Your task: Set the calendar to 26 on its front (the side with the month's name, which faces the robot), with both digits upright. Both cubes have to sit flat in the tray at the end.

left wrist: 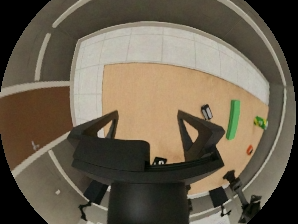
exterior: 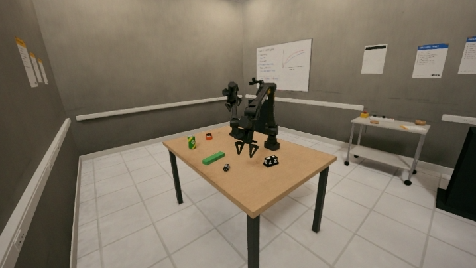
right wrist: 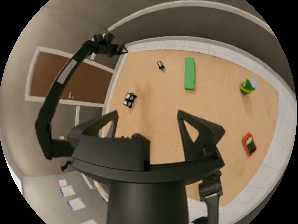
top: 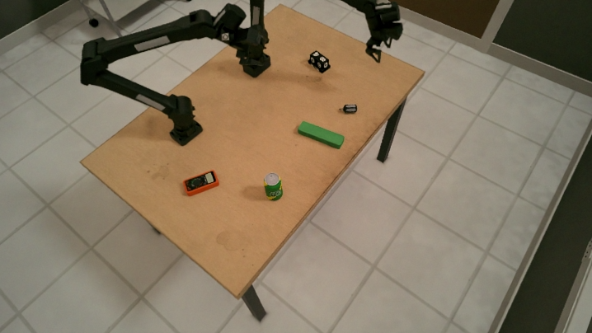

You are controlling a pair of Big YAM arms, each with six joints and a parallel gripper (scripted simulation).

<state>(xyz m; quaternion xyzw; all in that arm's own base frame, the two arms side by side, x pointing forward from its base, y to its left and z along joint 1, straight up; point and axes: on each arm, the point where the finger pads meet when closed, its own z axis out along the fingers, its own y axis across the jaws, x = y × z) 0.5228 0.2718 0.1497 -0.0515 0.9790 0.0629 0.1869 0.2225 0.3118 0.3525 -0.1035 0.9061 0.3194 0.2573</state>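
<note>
Now: the black calendar cube 320 mm behind my left hand, 40 mm to the right of it and 150 mm below it.
</note>
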